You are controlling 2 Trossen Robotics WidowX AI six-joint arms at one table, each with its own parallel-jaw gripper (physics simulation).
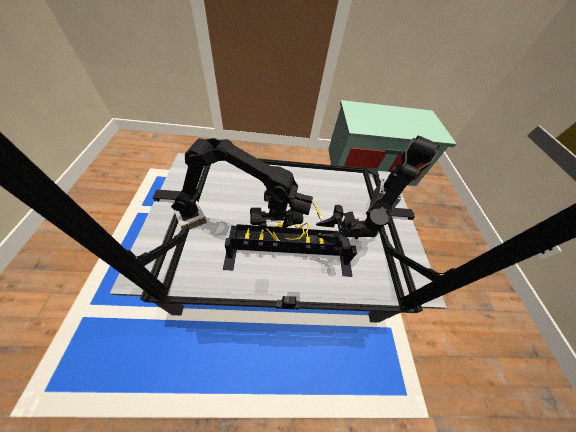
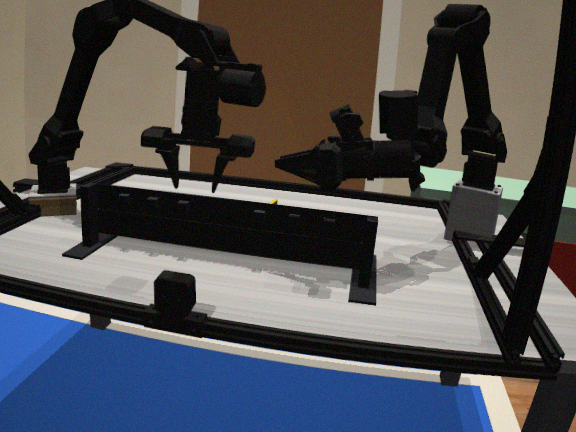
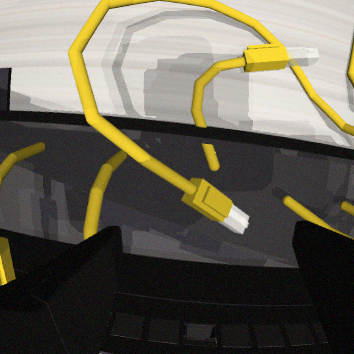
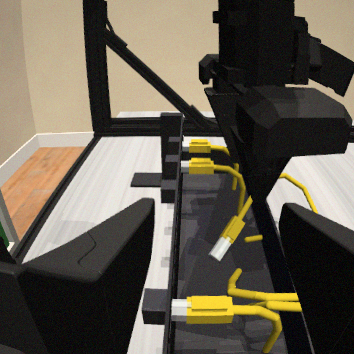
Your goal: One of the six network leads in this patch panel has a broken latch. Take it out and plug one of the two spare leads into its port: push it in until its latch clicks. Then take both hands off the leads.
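Places are measured from the left arm's base along level axes (x ahead, y up, z right), in centimetres.
Pixels of known places: left gripper, between the fingertips: (image 1: 274,227) (image 2: 194,190) (image 3: 209,236) (image 4: 246,179); right gripper, between the fingertips: (image 1: 316,229) (image 2: 277,161) (image 4: 219,212); left arm's base, origin of its link: (image 1: 189,212) (image 2: 53,189); right arm's base, origin of its link: (image 2: 478,185).
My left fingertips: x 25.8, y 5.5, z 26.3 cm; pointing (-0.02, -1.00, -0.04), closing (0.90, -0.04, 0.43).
Observation:
Ahead of a thing's pixels: the offset from my left fingertips to its middle. "pt": to the spot under its first point.
The black patch panel {dz +7.2, dx +3.5, dy -4.5 cm} (image 1: 290,247) (image 2: 225,235) (image 3: 240,138) stands mid-table. Several yellow leads, including plugged ones {pt dz -2.4, dx -10.3, dy -0.4 cm} (image 1: 247,234) {pt dz +10.7, dx +9.3, dy -0.5 cm} (image 4: 210,309), {pt dz +0.4, dx -5.9, dy -0.4 cm} (image 1: 261,235) (image 4: 201,166), sit at its ports. A loose yellow lead {dz +1.9, dx +0.6, dy -5.6 cm} (image 3: 207,200) (image 4: 232,229) lies tilted inside the panel, its clear plug apart from the ports. Another lead's plug {pt dz -4.6, dx +6.4, dy -7.9 cm} (image 3: 266,57) is beyond the rear rim. My left gripper (image 2: 195,189) (image 3: 209,236) is open and empty, pointing down above the panel's left half. My right gripper (image 2: 276,163) (image 4: 219,212) is open and empty, level above the right half. Latch states are too small to tell.
A yellow cable {pt dz -4.4, dx +26.7, dy -9.3 cm} (image 1: 317,209) rises behind the panel, between the two arms. A black frame (image 1: 225,301) (image 2: 300,345) edges the table, with a small black box {pt dz +25.5, dx -8.5, dy -4.5 cm} (image 1: 289,301) (image 2: 174,291) on its front bar. A green cabinet (image 1: 395,120) stands behind at the right.

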